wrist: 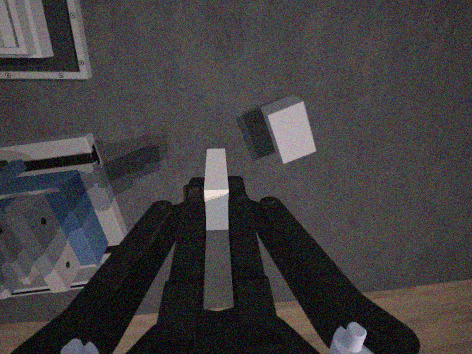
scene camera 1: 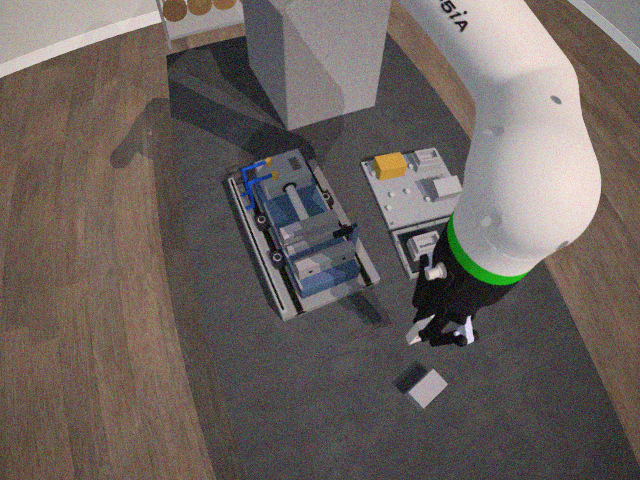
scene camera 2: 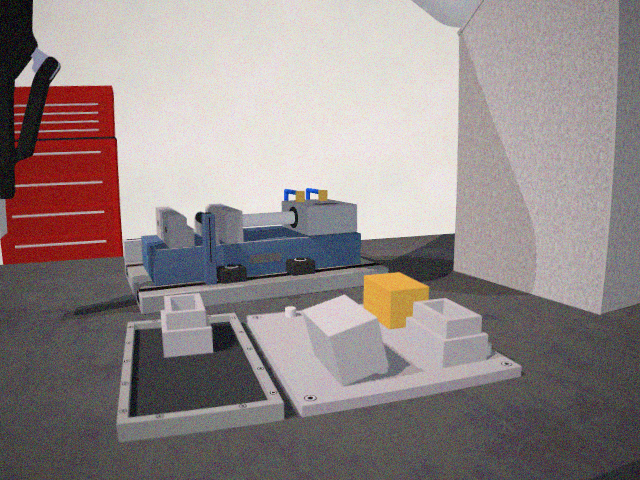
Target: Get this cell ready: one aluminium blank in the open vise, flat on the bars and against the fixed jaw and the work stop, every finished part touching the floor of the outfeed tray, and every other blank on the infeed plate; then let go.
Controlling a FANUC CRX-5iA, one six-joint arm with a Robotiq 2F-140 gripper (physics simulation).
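Places are measured from the arm's base along level axes (x ahead, y left, z up), in metres.
Where they show: gripper, fingertip midpoint: (wrist: 216, 165) (scene camera 1: 415, 337).
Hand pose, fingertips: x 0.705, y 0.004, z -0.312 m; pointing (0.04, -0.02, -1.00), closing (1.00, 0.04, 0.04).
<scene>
Each offset is from my fingertips to the top centre of the thing. "spot": to the spot under its first point.
My gripper (scene camera 1: 416, 334) (wrist: 216, 165) is shut and empty, above the dark surface beside the vise; its fingertips are largely cut off in scene camera 2. A loose grey blank @[0.084 m ahead, 0.010 m left, 0.055 m down] (scene camera 1: 428, 388) (wrist: 292, 131) lies on that surface, apart from the fingers. The vise has a gap between its fixed jaw (scene camera 1: 326, 258) (scene camera 2: 173, 227) and moving jaw (scene camera 2: 224, 223), with no blank seen there. The work stop @[spot: 0.208 m back, 0.052 m right, 0.005 m up] (scene camera 1: 345, 230) (scene camera 2: 208, 248) is at its side. A blank @[0.283 m back, 0.199 m left, 0.036 m down] (scene camera 1: 447, 187) (scene camera 2: 343, 341) is tilted on the infeed plate @[0.322 m back, 0.151 m left, 0.082 m down] (scene camera 1: 413, 209) (scene camera 2: 289, 356). A finished stepped part @[0.370 m back, 0.195 m left, 0.048 m down] (scene camera 1: 426, 159) (scene camera 2: 447, 346) also stands there. Another @[0.175 m back, 0.106 m left, 0.050 m down] (scene camera 1: 423, 245) (scene camera 2: 186, 338) is in the outfeed tray.
The outfeed tray (scene camera 1: 402, 253) (scene camera 2: 201, 423) (wrist: 40, 75) adjoins the infeed plate. A yellow block @[0.369 m back, 0.105 m left, 0.047 m down] (scene camera 1: 389, 165) (scene camera 2: 395, 299) stands on the plate's far side. Small pegs rise from the plate. Blue hose fittings @[spot: 0.340 m back, 0.182 m right, 0.020 m up] (scene camera 1: 253, 180) are on the vise. A grey pedestal (scene camera 1: 320, 67) (scene camera 2: 542, 155) stands behind.
</scene>
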